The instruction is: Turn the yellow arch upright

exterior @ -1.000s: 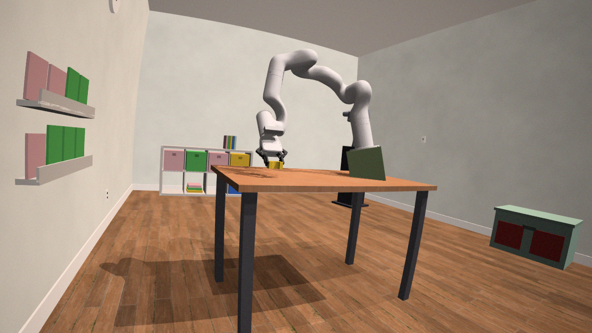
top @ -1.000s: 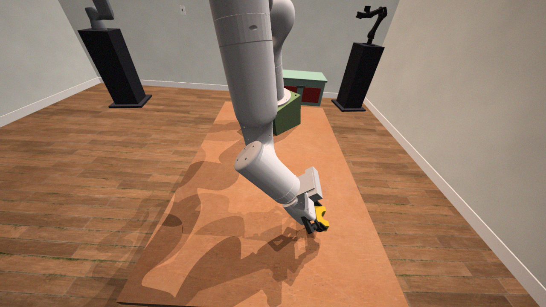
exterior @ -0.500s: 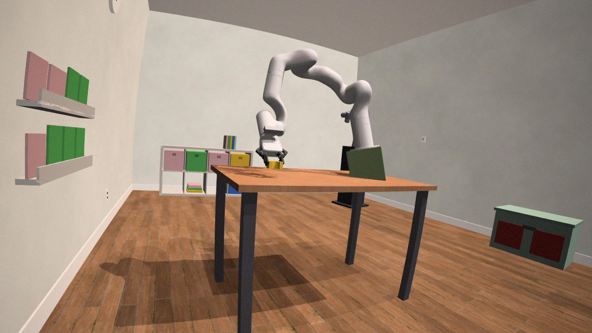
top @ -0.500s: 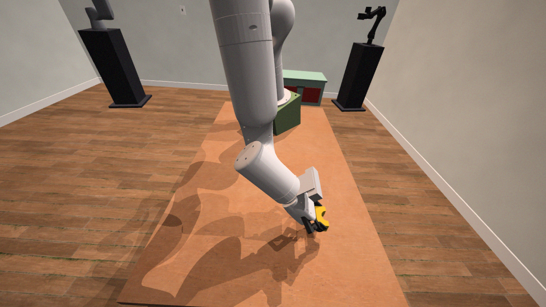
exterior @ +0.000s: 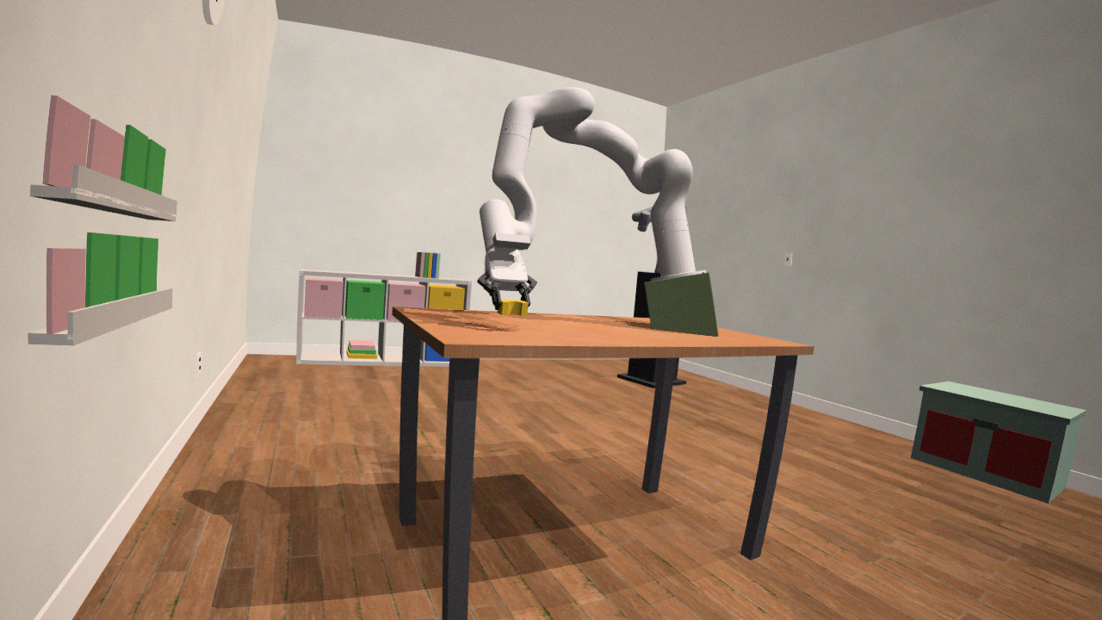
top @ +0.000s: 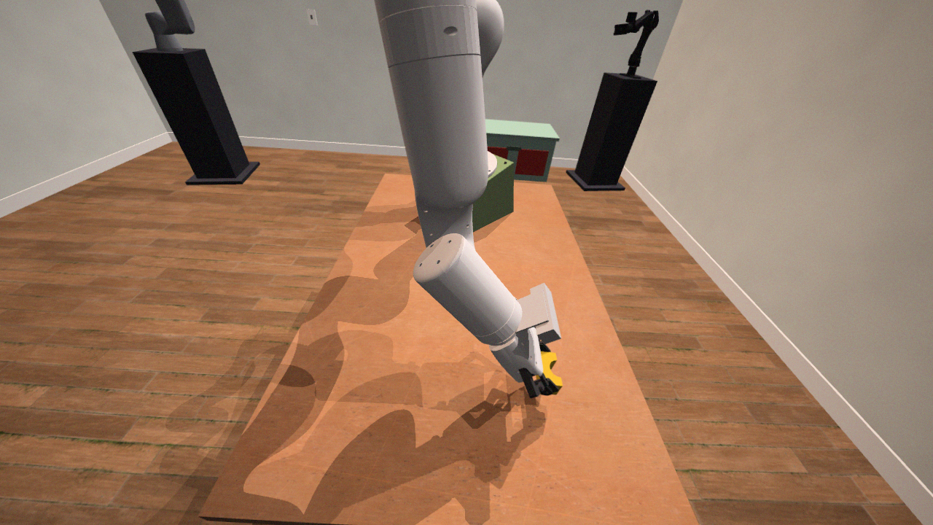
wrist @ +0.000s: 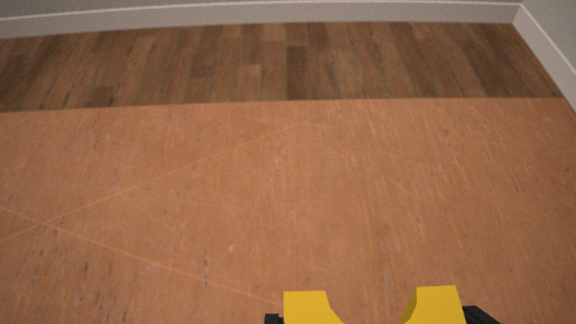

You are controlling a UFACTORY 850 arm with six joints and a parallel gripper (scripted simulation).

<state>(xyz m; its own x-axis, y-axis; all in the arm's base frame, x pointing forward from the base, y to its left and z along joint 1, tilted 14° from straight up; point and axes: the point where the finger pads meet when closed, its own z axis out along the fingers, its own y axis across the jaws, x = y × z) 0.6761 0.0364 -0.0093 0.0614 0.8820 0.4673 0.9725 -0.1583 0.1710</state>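
My hand is 1 cm to the right of the yellow arch and 1 cm above it.
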